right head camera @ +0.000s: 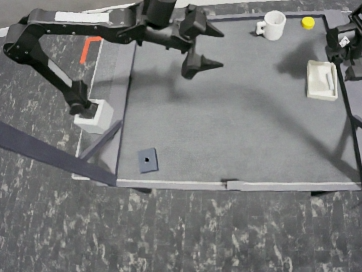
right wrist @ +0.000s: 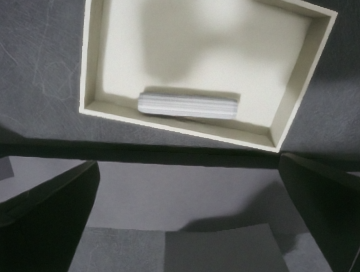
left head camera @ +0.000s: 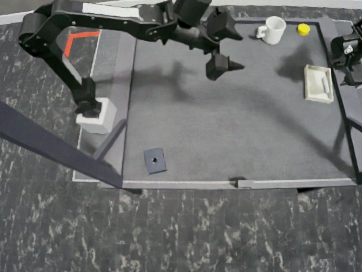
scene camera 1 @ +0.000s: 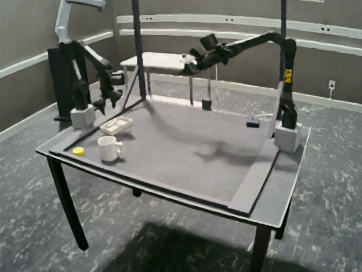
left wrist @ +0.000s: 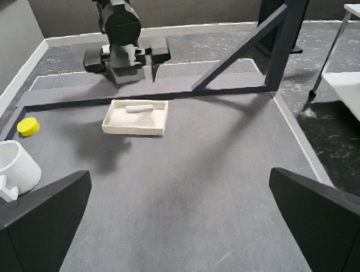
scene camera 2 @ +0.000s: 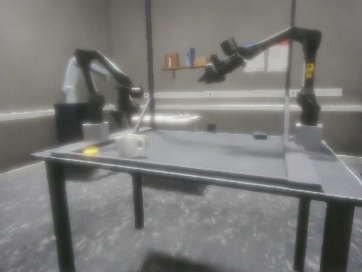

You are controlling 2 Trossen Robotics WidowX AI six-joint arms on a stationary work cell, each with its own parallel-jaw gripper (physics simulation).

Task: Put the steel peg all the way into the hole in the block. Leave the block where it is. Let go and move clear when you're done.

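Frame: origin at the left arm's base, x ahead, y left, z up, level; millimetres.
Where they show: left gripper, fingertip midpoint: (right head camera: pixel 223 50) (left head camera: pixel 243 53) (scene camera 1: pixel 184 72) (left wrist: pixel 181 177) (scene camera 2: pixel 201 82); right gripper, fingertip midpoint: (right head camera: pixel 340 70) (right wrist: pixel 190 165) (left head camera: pixel 337 75) (scene camera 1: pixel 109 112) (left wrist: pixel 135 85) (scene camera 2: pixel 125 126); left arm's base at its link origin: (right head camera: pixel 88 111) (left head camera: pixel 92 110) (scene camera 1: pixel 289 125) (scene camera 2: pixel 309 124); right arm's base at its link origin: (scene camera 1: pixel 81 108) (scene camera 2: pixel 95 123).
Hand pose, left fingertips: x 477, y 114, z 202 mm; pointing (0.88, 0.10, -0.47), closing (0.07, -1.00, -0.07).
Note:
Each offset is from my left fingertips to the top centre of the thing.
The steel peg @[391 mm ahead, 135 mm left, 287 mm down] (left head camera: pixel 326 85) (right head camera: pixel 330 81) (left wrist: pixel 139 108) (right wrist: pixel 187 105) lies flat in the cream tray @[358 mm ahead, 137 mm left, 281 mm down] (left head camera: pixel 314 85) (right head camera: pixel 316 82) (left wrist: pixel 145 123) (right wrist: pixel 270 60), close to one long wall. The blue-grey block @[242 mm back, 248 mm right, 281 mm down] (left head camera: pixel 161 167) (right head camera: pixel 152 167) (scene camera 1: pixel 253 122) (scene camera 2: pixel 260 135) lies near the table edge, lower left in both head views, its dark hole facing up. My left gripper (left head camera: pixel 242 52) (right head camera: pixel 222 50) (left wrist: pixel 181 177) is open and empty, high above the table, pointing across toward the tray side. My right gripper (scene camera 1: pixel 108 110) (left wrist: pixel 135 85) (right wrist: pixel 190 165) is open and empty, above the table border beside the tray, not touching the peg.
A white mug @[156 mm ahead, 359 mm left, 220 mm down] (left head camera: pixel 275 31) (right head camera: pixel 274 26) (scene camera 1: pixel 107 149) (scene camera 2: pixel 129 146) (left wrist: pixel 19 167) and a yellow disc @[325 mm ahead, 429 mm left, 287 mm down] (left head camera: pixel 303 29) (right head camera: pixel 308 22) (scene camera 1: pixel 78 151) (scene camera 2: pixel 91 151) (left wrist: pixel 28 127) stand near the tray. A raised border runs around the table, with upright posts and slanted braces.

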